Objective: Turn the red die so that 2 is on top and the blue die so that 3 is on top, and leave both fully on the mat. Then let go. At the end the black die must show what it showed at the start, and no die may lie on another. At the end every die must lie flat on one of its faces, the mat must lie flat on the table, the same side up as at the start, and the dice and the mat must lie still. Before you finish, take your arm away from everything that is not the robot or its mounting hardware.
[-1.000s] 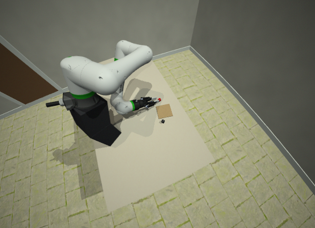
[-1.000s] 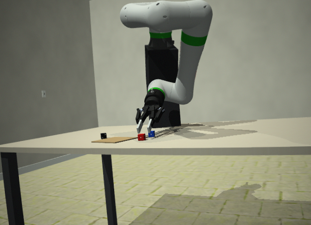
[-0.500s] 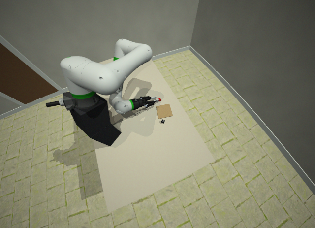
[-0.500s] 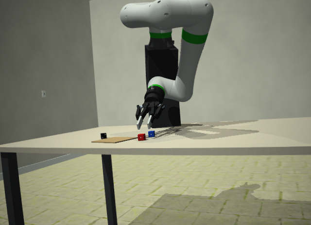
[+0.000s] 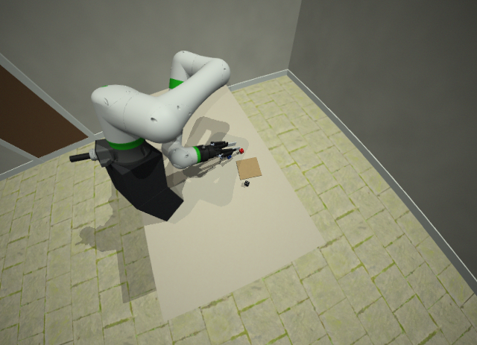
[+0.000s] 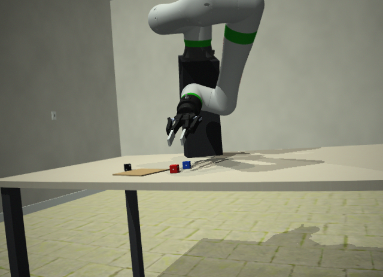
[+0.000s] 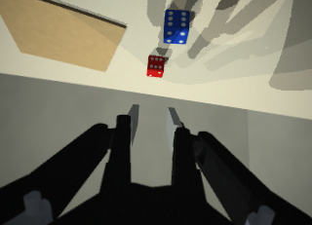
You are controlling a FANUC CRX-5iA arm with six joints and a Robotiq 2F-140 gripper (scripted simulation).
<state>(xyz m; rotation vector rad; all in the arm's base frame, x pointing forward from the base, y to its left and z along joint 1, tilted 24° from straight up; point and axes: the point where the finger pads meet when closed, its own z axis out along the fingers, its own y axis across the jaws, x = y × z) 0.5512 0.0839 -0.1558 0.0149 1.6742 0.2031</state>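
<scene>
Right now the red die is 6 cm ahead of my hand and 10 cm below it. Also, from my hand: blue die 4 cm behind, 1 cm to the left, 10 cm below; black die 3 cm behind, 22 cm to the right, 10 cm below; brown mat 4 cm ahead, 13 cm to the right, 11 cm below.
</scene>
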